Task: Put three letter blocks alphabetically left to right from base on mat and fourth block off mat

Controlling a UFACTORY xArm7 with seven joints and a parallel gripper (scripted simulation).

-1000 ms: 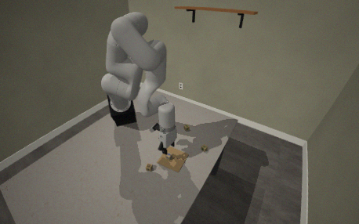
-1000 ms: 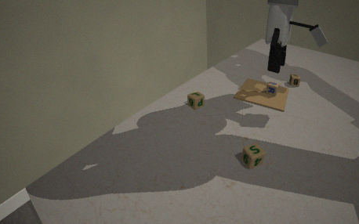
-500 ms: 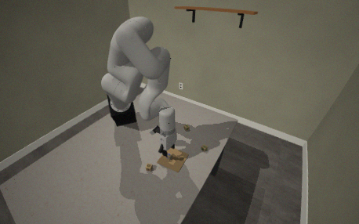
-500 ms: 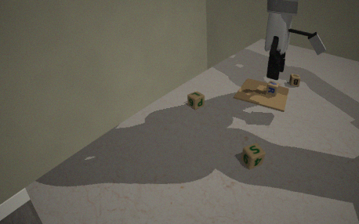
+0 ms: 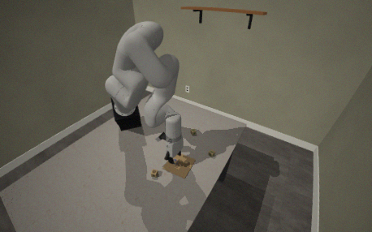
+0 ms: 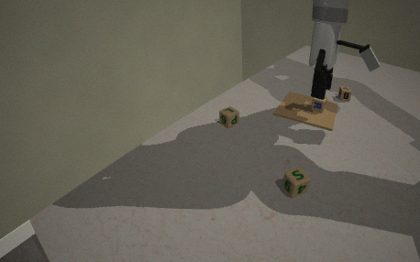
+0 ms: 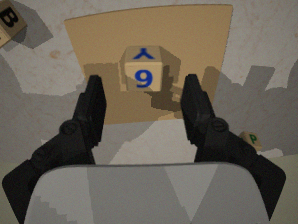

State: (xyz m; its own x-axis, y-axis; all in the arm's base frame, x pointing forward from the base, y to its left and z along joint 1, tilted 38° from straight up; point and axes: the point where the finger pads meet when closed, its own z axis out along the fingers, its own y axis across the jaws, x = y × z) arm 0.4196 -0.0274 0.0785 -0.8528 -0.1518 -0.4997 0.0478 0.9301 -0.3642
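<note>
My gripper is now 2 cm short of the tan mat, 1 cm to the right of it and 6 cm above it. Round my hand: wooden block: 3 cm behind, 27 cm to the left, 5 cm below.
</note>
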